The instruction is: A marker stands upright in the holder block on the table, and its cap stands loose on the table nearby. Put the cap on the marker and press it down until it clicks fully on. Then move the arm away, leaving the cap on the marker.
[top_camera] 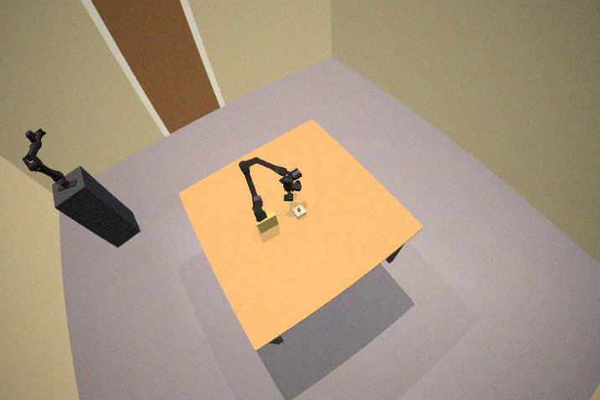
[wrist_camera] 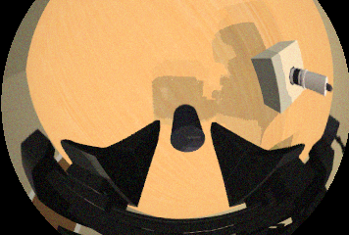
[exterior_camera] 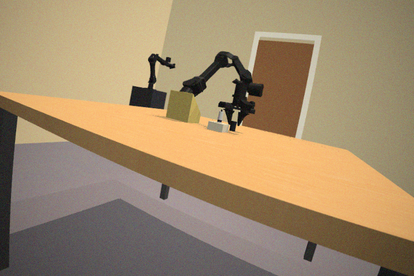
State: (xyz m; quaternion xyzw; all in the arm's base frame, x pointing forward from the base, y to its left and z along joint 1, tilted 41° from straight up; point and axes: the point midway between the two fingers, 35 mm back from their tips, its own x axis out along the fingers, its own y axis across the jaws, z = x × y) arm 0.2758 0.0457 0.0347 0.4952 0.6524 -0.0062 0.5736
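My gripper tip is right at the black marker cap. Round my gripper tip: white holder block (140 mm to the right, 30 mm behind, 10 mm below).
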